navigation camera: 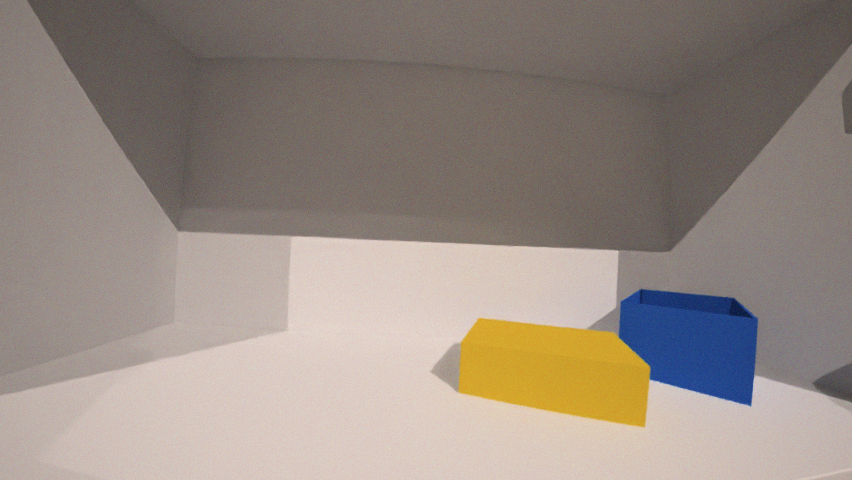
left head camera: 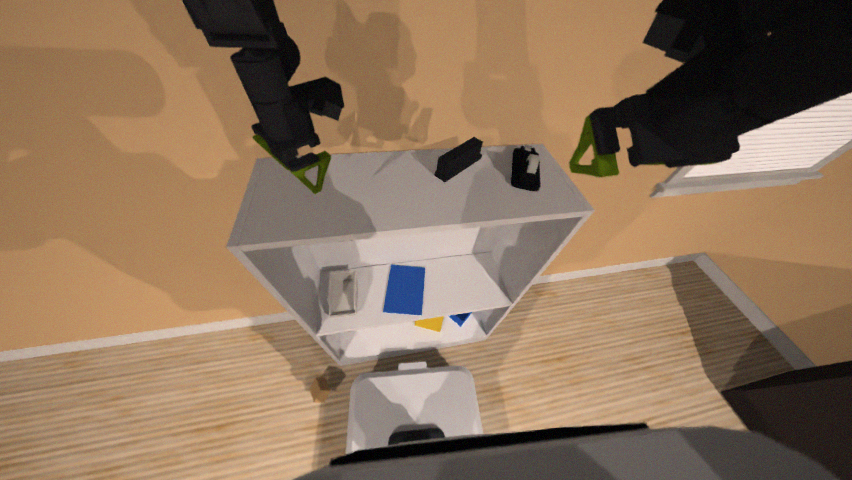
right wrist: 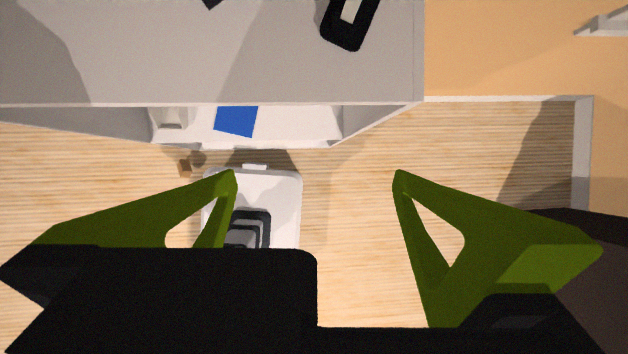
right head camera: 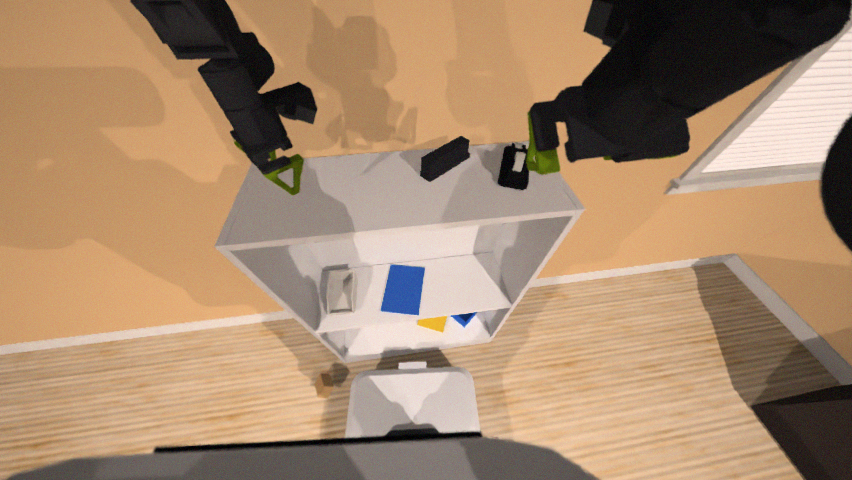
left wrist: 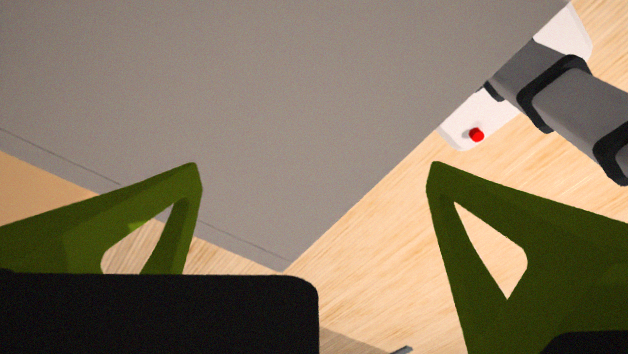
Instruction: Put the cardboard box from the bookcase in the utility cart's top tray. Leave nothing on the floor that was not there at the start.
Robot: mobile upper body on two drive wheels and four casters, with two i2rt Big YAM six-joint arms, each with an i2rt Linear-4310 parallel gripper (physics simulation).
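Places are measured from the left arm's base along level axes (x ahead, y left, z up), in metres.
Pixels of known places: left gripper, fingertip midpoint: point(left head camera: 303, 179) point(right head camera: 284, 182) point(left wrist: 313, 175); right gripper, fingertip midpoint: point(left head camera: 605, 163) point(right wrist: 314, 178) point(right head camera: 565, 159).
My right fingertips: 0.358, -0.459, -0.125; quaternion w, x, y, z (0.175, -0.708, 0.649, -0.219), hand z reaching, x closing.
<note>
For each thing: its top centre in the pictures, then the offset to it from my right fingertips, as dx, dy, dz. "pt": a spot on its surface instead.
- brown cardboard box at its top centre: point(left head camera: 316, 388) point(right head camera: 320, 383) point(right wrist: 179, 168) -0.063, +0.664, -1.151
- black block at its top centre: point(right head camera: 447, 148) point(left head camera: 462, 148) +0.292, +0.111, -0.171
- black object with a pale patch, top centre: point(right head camera: 522, 144) point(left head camera: 535, 147) +0.276, -0.067, -0.155
- grey tray at a spot on its surface: point(left head camera: 342, 290) pt +0.215, +0.505, -0.757
- blue box at its top centre: point(left head camera: 405, 288) point(right head camera: 403, 287) point(right wrist: 237, 107) +0.214, +0.256, -0.761
- yellow block at its top centre: point(navigation camera: 545, 337) point(right head camera: 432, 317) point(left head camera: 429, 317) +0.224, +0.127, -1.140
- open blue bin at its top centre: point(navigation camera: 683, 299) point(right head camera: 467, 305) point(left head camera: 463, 304) +0.273, -0.062, -1.110
The brown cardboard box point(left head camera: 320, 389) point(right head camera: 324, 384) point(right wrist: 185, 167) shows on the floor, beside the robot's base and in front of the bookcase's lower left corner. The bookcase point(left head camera: 381, 205) point(right head camera: 333, 190) point(left wrist: 280, 90) point(right wrist: 150, 60) is light grey with an open front. My left gripper point(left head camera: 289, 165) point(right head camera: 266, 168) point(left wrist: 313, 175) is open and empty over the left end of its top, high above the box. My right gripper point(left head camera: 617, 168) point(right wrist: 314, 178) is open and empty, off the right end of the bookcase. The utility cart does not show in these views.
A black block point(left head camera: 459, 159) and a black object with a pale patch point(left head camera: 526, 168) stand on the bookcase top. A grey tray point(left head camera: 342, 290) and a blue box point(left head camera: 404, 289) are on the middle shelf. A yellow block point(navigation camera: 554, 378) and an open blue bin point(navigation camera: 685, 348) are lower down.
</note>
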